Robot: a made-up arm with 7 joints. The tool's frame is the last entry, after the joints. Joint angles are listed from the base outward.
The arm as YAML. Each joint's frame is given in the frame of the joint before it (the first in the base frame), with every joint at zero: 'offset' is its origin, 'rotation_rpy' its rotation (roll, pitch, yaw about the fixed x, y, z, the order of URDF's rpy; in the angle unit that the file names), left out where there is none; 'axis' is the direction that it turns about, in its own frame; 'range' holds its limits. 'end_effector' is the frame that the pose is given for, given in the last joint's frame.
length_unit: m
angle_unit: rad
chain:
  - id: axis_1
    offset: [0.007, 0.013, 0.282]
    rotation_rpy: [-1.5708, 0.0, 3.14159]
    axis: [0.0, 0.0, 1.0]
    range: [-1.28, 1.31]
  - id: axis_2
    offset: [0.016, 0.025, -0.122]
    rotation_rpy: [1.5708, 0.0, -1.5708]
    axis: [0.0, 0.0, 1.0]
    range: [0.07, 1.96]
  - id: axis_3
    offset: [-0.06, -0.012, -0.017]
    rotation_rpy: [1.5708, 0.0, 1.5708]
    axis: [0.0, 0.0, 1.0]
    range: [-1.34, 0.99]
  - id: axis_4
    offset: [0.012, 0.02, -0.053]
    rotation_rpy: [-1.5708, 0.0, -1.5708]
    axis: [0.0, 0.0, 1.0]
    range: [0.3, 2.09]
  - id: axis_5
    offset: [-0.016, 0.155, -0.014]
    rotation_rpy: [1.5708, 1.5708, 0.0]
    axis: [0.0, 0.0, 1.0]
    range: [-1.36, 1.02]
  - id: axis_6
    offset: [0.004, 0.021, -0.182]
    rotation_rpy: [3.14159, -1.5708, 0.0]
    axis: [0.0, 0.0, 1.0]
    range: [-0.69, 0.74]
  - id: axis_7
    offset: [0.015, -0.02, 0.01]
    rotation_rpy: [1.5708, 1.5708, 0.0]
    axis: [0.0, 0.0, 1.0]
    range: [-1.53, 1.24]
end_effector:
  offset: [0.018, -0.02, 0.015]
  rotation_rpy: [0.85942, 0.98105, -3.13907]
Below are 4 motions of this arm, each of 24 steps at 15 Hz.
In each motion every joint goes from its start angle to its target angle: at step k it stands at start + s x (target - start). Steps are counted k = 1, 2, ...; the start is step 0. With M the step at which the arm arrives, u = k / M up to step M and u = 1 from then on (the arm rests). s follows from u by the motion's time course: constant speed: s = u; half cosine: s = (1 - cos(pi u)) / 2; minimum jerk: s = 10 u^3 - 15 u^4 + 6 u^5.
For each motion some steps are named. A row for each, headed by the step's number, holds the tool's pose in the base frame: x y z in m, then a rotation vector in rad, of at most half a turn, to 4 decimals.
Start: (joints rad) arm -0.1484 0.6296 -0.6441 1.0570 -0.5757 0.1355 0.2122
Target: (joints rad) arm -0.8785 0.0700 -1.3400 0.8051 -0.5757 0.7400 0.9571
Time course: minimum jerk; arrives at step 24
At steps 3, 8, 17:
3: 0.1606 0.1959 -0.1076 -0.5317 -0.0389 -0.9291
8: 0.0625 0.1442 -0.1368 -0.7188 0.3300 -0.8376
17: -0.2207 -0.0126 -0.0338 -1.1229 1.4815 -0.5554

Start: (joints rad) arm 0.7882 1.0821 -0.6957 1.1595 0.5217 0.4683 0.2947
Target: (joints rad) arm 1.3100 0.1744 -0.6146 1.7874 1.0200 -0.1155 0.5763
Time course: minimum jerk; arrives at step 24
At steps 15, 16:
15: 0.2965 -0.0339 0.3966 -1.8833 -1.3888 -1.4748
16: 0.2698 -0.0504 0.4162 -1.9931 -1.3839 -1.6052

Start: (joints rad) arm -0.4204 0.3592 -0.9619 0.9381 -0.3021 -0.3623 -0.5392
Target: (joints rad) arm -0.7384 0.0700 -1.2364 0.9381 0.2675 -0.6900 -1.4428
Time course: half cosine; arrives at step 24
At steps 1, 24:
1: -0.0263 0.0565 -0.1713 -0.9919 -0.6873 -0.7076
24: -0.2003 -0.0967 -0.0682 -0.5101 -0.9545 0.4544

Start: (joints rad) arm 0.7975 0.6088 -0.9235 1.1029 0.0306 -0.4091 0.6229
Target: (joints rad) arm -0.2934 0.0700 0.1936 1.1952 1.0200 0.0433 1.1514
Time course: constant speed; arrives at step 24
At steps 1, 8, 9, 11, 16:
1: 0.3951 0.1074 0.0900 -1.0935 -0.7311 -1.5029
8: 0.3495 0.0946 0.0477 -1.6168 -0.8747 -0.9919
9: 0.3426 0.0950 0.0422 -1.6848 -0.8943 -0.9086
11: 0.3284 0.0976 0.0312 -1.8132 -0.9356 -0.7357
16: 0.2892 0.1151 0.0036 -2.0772 -1.0631 -0.2770

